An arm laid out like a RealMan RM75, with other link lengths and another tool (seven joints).
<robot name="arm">
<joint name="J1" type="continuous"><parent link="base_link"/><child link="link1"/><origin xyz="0.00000 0.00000 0.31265"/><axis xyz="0 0 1"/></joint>
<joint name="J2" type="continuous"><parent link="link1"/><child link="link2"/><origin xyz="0.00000 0.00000 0.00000" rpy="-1.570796 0.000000 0.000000"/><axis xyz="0 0 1"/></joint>
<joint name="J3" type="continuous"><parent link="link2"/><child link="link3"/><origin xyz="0.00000 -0.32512 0.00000" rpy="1.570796 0.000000 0.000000"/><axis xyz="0 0 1"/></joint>
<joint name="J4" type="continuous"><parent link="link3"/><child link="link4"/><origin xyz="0.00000 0.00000 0.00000" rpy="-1.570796 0.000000 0.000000"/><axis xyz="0 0 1"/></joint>
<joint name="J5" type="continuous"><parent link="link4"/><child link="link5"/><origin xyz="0.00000 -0.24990 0.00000" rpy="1.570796 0.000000 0.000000"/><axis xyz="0 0 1"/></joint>
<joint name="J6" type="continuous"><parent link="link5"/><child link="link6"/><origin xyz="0.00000 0.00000 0.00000" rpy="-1.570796 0.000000 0.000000"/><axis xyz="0 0 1"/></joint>
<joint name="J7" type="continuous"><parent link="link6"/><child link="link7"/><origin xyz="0.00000 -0.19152 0.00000" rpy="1.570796 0.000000 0.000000"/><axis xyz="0 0 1"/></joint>
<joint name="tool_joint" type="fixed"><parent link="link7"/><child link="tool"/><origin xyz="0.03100 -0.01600 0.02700" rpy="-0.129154 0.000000 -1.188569"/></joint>
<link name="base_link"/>
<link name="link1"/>
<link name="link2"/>
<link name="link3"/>
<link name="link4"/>
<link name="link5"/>
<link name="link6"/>
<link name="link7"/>
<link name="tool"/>
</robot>
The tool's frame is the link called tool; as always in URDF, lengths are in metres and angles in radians. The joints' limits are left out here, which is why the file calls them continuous.
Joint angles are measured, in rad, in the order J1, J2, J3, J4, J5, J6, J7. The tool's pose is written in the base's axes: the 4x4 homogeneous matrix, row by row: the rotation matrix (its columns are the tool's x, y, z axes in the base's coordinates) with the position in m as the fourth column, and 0 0 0 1 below. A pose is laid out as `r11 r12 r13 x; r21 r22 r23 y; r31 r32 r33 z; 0 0 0 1`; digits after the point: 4 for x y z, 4 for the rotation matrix.
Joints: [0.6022 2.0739 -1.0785 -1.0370 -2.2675 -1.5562 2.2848]
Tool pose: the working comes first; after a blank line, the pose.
Where each joint sits with the arm in this pose, in the base's axes (m; each line is computed from the numbers above, not from the rounded line before):
J1: 0.0000 0.0000 0.3126
J2: 0.0000 0.0000 0.3126
J3: 0.2347 0.1613 0.1559
J4: 0.2347 0.1613 0.1559
J5: 0.2595 0.4085 0.1837
J6: 0.2595 0.4085 0.1837
J7: 0.2649 0.4321 -0.0063
the tool: 0.2986 0.4239 -0.0336

0.9300 0.3599 0.0750 0.2986; 0.3607 -0.9327 0.0034 0.4239; 0.0712 0.0239 -0.9972 -0.0336; 0 0 0 1
